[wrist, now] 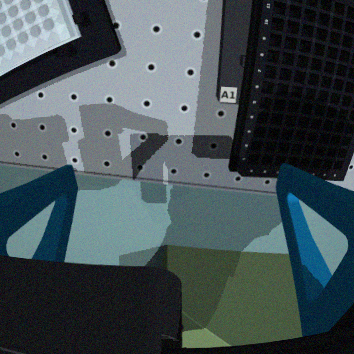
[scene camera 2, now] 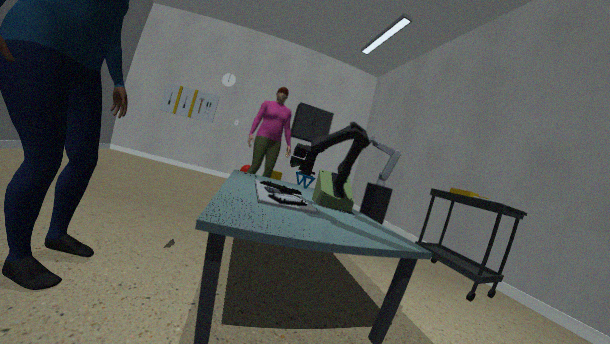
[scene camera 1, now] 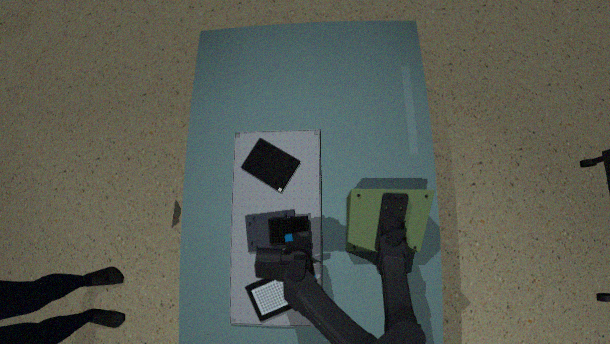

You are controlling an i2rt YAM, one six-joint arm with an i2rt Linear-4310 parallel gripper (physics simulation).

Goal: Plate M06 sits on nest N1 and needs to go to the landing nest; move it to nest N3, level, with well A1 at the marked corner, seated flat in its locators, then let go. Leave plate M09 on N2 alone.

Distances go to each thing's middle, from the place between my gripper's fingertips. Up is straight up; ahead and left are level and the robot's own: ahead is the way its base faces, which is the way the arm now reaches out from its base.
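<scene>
The black well plate (scene camera 1: 278, 227) is 7 cm to the right of my hand, 5 cm ahead of it and 5 cm below it. There is a white well plate (scene camera 1: 269, 297) as well, and I find it 13 cm to the left of my hand, 8 cm ahead of it and 6 cm below it.
</scene>
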